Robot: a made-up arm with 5 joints. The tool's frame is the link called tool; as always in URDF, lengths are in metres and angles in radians. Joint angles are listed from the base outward. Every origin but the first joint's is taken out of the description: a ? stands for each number. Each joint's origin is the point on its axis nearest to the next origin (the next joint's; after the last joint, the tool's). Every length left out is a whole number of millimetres.
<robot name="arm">
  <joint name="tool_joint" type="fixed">
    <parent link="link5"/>
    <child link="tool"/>
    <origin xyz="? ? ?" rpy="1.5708 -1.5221 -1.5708"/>
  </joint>
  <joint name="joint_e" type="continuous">
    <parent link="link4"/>
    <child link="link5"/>
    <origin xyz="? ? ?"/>
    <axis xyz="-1 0 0"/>
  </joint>
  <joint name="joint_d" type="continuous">
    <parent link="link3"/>
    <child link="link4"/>
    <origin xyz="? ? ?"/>
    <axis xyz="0 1 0"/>
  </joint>
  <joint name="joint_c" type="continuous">
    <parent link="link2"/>
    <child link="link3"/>
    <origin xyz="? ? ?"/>
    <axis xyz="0 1 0"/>
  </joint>
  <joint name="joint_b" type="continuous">
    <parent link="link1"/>
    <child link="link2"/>
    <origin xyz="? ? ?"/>
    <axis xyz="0 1 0"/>
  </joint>
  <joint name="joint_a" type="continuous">
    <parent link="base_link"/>
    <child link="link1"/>
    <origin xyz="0.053 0 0.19"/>
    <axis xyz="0 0 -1"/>
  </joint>
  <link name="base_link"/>
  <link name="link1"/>
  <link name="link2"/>
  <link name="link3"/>
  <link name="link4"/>
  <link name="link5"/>
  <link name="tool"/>
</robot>
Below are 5 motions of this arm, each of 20 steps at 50 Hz.
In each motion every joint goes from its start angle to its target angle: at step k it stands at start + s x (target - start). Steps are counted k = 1, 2, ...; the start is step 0. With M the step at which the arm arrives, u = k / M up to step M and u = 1 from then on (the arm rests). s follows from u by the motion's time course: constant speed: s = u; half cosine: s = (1 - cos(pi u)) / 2; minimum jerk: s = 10 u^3 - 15 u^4 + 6 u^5.
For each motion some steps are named. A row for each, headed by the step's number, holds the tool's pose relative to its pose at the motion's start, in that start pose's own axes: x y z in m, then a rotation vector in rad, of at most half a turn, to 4 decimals.
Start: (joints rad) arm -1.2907 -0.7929 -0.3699 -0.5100 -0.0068
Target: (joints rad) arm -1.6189 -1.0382 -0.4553 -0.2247 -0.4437
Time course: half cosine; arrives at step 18
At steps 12, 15, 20:
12: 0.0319 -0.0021 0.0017 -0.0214 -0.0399 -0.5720
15: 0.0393 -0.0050 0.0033 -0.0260 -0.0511 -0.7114
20: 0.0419 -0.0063 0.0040 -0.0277 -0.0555 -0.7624

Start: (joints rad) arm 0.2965 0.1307 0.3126 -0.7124 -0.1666
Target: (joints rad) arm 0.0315 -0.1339 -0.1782 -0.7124 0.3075
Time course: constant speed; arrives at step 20
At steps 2, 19, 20:
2: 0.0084 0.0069 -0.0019 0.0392 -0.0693 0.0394
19: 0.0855 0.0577 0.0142 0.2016 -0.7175 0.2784
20: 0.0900 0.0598 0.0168 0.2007 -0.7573 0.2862

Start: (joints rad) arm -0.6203 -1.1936 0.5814 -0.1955 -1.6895
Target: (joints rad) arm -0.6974 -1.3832 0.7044 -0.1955 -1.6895
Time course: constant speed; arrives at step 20
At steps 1, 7, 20:
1: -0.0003 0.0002 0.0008 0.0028 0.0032 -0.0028
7: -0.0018 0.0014 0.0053 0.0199 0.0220 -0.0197
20: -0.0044 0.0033 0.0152 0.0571 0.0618 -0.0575

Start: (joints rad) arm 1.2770 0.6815 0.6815 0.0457 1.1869
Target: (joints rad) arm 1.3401 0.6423 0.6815 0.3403 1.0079
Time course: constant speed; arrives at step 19
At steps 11, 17, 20:
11: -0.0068 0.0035 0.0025 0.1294 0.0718 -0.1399
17: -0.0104 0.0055 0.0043 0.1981 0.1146 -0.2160
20: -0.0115 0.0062 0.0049 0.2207 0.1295 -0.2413

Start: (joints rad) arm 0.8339 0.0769 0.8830 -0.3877 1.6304
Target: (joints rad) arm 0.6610 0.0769 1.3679 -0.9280 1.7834
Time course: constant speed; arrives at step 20
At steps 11, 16, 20:
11: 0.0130 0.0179 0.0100 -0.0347 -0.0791 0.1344
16: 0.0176 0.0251 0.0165 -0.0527 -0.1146 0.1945
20: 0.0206 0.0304 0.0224 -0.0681 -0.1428 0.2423

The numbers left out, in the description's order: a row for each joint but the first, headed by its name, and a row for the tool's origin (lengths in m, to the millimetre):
tool: 0 0 0
joint_e: 0.044 0 0
joint_d: 0.083 0 0.003
joint_c: 0.021 0 0.086
joint_b: 0.038 -0.01 0

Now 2 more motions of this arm.
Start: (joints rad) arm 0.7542 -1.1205 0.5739 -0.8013 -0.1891
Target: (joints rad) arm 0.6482 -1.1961 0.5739 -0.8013 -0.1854
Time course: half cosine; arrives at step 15
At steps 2, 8, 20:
2: 0.0004 0.0003 0.0001 0.0017 -0.0029 -0.0043
8: 0.0047 0.0037 0.0009 0.0212 -0.0378 -0.0553
20: 0.0087 0.0063 0.0018 0.0366 -0.0689 -0.1005

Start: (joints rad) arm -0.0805 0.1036 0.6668 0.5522 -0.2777
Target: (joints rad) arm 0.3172 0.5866 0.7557 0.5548 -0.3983
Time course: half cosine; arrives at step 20
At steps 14, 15, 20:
14: -0.0254 -0.0470 -0.0303 -0.1718 0.4198 -0.4125
15: -0.0283 -0.0499 -0.0318 -0.1807 0.4525 -0.4438
20: -0.0360 -0.0566 -0.0351 -0.2001 0.5334 -0.5202

